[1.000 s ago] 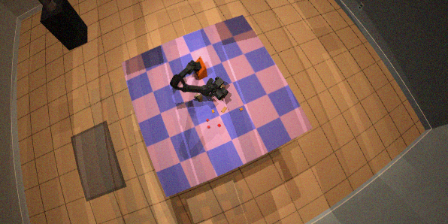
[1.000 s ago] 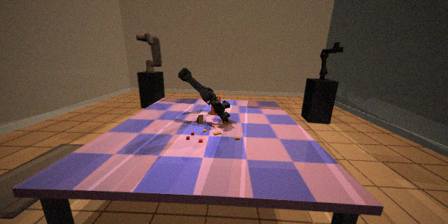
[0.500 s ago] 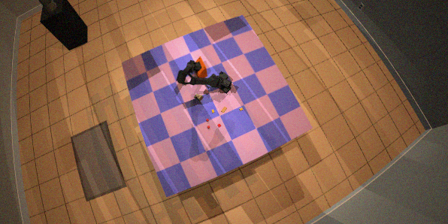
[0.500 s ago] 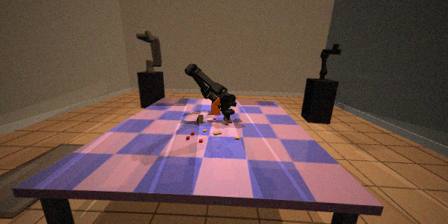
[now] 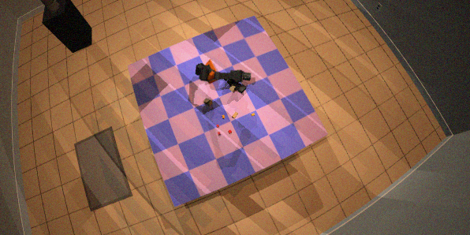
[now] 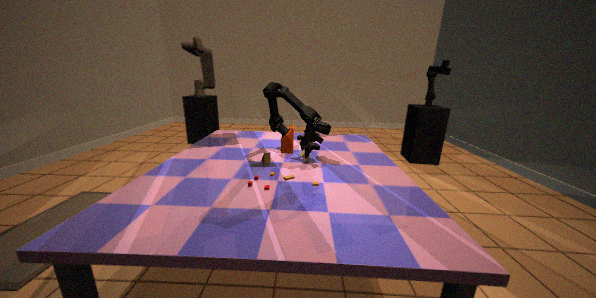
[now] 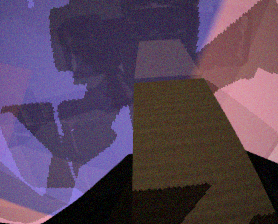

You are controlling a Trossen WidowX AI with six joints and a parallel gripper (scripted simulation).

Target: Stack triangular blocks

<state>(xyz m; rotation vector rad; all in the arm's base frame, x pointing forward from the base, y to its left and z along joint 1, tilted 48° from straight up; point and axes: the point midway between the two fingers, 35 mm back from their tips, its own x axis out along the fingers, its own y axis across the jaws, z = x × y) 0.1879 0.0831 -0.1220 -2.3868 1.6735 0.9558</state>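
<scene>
The tan block lies 1 cm above my gripper tip. The rest, counted from my gripper tip: tan piece (20 cm ahead, 6 cm to the right, 3 cm below).
</scene>
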